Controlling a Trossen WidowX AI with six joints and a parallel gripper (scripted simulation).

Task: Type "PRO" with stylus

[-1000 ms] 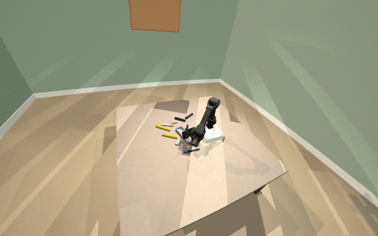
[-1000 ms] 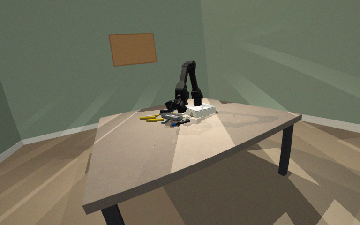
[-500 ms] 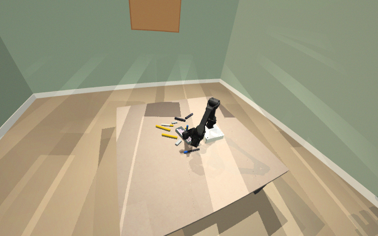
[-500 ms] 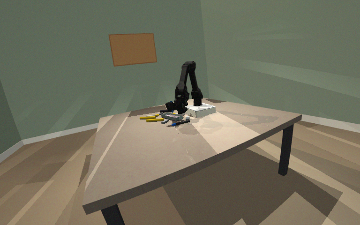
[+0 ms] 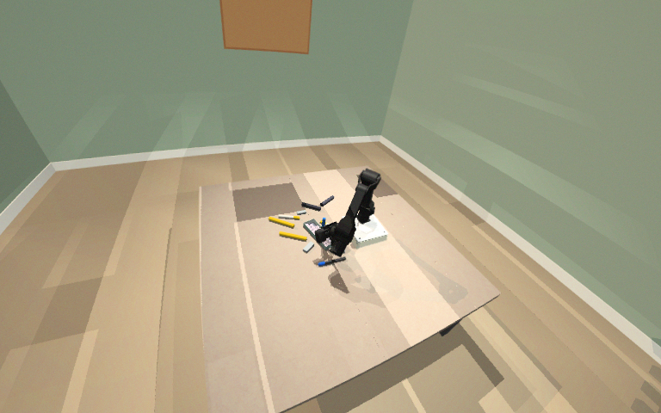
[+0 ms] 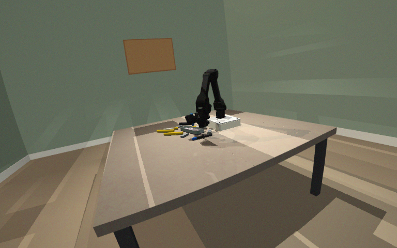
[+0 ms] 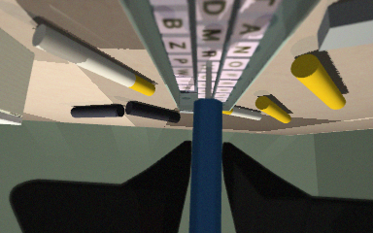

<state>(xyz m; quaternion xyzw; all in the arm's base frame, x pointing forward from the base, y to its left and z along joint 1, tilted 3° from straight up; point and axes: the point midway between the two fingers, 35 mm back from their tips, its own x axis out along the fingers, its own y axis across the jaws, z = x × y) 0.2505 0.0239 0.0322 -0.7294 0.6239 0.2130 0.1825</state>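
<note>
Right now the grey block is 90 mm ahead of my gripper tip, 40 mm to the left of it and 70 mm below it. Round my gripper tip: grey stylus tip 50 mm below; then blue stylus 20 mm below; then blue-capped dark pen 50 mm ahead, 160 mm to the left, 70 mm below.
</note>
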